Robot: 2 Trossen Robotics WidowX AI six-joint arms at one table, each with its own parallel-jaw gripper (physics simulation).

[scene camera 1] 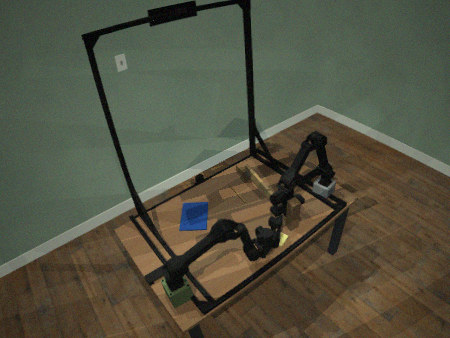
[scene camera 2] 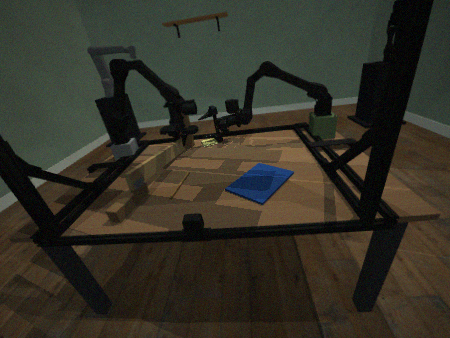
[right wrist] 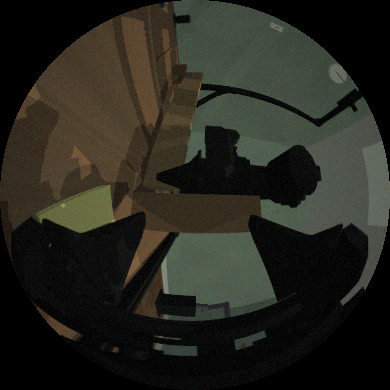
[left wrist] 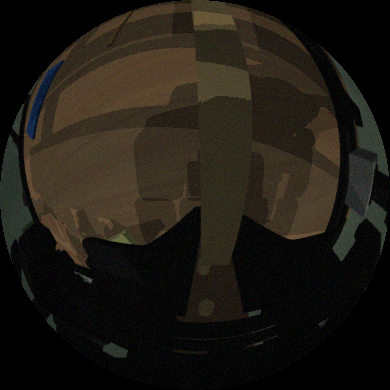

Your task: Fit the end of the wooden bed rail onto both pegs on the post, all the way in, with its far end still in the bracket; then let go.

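Places are measured from the left arm's base along level axes (x ahead, y left, z up), in centimetres.
Pixels of known places: left gripper, between the fingertips: (scene camera 2: 182,145) (right wrist: 158,178) (left wrist: 212,211); right gripper, between the fingertips: (scene camera 2: 200,128) (right wrist: 198,219) (left wrist: 113,303); left arm's base, origin of its link: (scene camera 1: 325,182) (scene camera 2: 123,142); right arm's base, origin of its link: (scene camera 1: 175,283) (scene camera 2: 322,114).
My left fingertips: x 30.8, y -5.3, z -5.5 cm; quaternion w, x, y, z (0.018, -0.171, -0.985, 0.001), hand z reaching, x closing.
For each thing: its middle in the pictures, then the offset to it from my left fingertips. "pt": a spot on its surface instead.
- wooden bed rail, middle of its body: (right wrist: 183,102) (scene camera 2: 162,158) (scene camera 1: 266,190) dx -6.4, dy -19.2, dz +2.8 cm
- bracket, a spot on its surface: (scene camera 2: 117,212) pt dx -15.0, dy -50.3, dz +1.0 cm
- upright post, a spot on its surface: (left wrist: 215,292) pt dx +1.1, dy +3.0, dz +5.1 cm
- upper peg, a spot on its surface: (left wrist: 204,270) pt dx +1.5, dy +2.2, dz +3.6 cm
- lower peg, a spot on its surface: (left wrist: 206,307) pt dx +1.4, dy +1.6, dz +6.5 cm
- yellow-green block, middle of its body: (right wrist: 89,241) (left wrist: 127,256) (scene camera 1: 278,238) (scene camera 2: 209,142) dx +14.1, dy +5.0, dz -2.1 cm
- blue mat, middle of its body: (scene camera 2: 260,180) (scene camera 1: 194,215) dx +30.6, dy -40.9, dz -2.2 cm
- thin stick, middle of its body: (scene camera 2: 180,184) dx +1.7, dy -34.4, dz -2.3 cm
The wooden bed rail (scene camera 1: 261,182) (scene camera 2: 159,161) (left wrist: 225,135) (right wrist: 167,147) runs from the bracket (scene camera 1: 243,173) (scene camera 2: 117,212) toward the upright post (scene camera 1: 293,214) (left wrist: 215,292) (right wrist: 200,212). My left gripper (scene camera 1: 288,200) (scene camera 2: 179,134) (left wrist: 212,211) is shut on the rail near its post end. In the left wrist view the rail end is close to the post, with the upper peg (left wrist: 204,270) beside its edge and the lower peg (left wrist: 206,307) in sight. How the far end sits in the bracket is unclear. My right gripper (scene camera 1: 277,231) (scene camera 2: 212,125) (right wrist: 198,219) is open near the post.
A yellow-green block (scene camera 1: 283,239) (scene camera 2: 209,142) (left wrist: 121,238) (right wrist: 80,210) lies near the right gripper. A blue mat (scene camera 1: 194,216) (scene camera 2: 260,183) and a thin stick (scene camera 2: 180,185) lie on the table. A black frame (scene camera 1: 251,75) stands around the table.
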